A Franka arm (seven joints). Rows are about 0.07 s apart.
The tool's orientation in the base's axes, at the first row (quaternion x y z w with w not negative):
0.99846, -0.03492, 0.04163, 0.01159
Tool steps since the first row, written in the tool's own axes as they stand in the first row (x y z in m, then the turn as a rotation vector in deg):
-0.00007, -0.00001, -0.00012, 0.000, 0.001, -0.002
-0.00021, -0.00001, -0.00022, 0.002, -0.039, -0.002
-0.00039, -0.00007, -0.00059, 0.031, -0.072, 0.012
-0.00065, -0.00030, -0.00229, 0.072, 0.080, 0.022
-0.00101, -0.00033, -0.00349, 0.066, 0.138, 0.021
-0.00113, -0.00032, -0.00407, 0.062, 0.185, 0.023
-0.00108, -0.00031, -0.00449, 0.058, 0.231, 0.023
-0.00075, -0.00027, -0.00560, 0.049, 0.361, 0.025
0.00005, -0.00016, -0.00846, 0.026, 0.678, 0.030
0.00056, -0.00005, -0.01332, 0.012, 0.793, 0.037
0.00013, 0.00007, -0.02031, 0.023, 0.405, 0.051
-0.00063, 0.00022, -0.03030, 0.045, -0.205, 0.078
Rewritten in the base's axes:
-0.00008, 0.00002, 0.00011, 0.000, -0.001, 0.002
-0.00023, 0.00003, 0.00020, 0.005, 0.039, 0.001
-0.00043, 0.00011, 0.00055, 0.037, 0.069, -0.011
-0.00081, 0.00040, 0.00222, 0.068, -0.085, -0.014
-0.00127, 0.00049, 0.00339, 0.058, -0.143, -0.013
-0.00144, 0.00050, 0.00395, 0.050, -0.189, -0.014
-0.00142, 0.00050, 0.00438, 0.043, -0.235, -0.013
-0.00119, 0.00047, 0.00551, 0.025, -0.364, -0.013
-0.00064, 0.00038, 0.00843, -0.020, -0.679, -0.014
-0.00054, 0.00036, 0.01332, -0.041, -0.793, -0.020
-0.00155, 0.00045, 0.02025, -0.002, -0.407, -0.041
-0.00314, 0.00061, 0.03014, 0.066, 0.199, -0.078

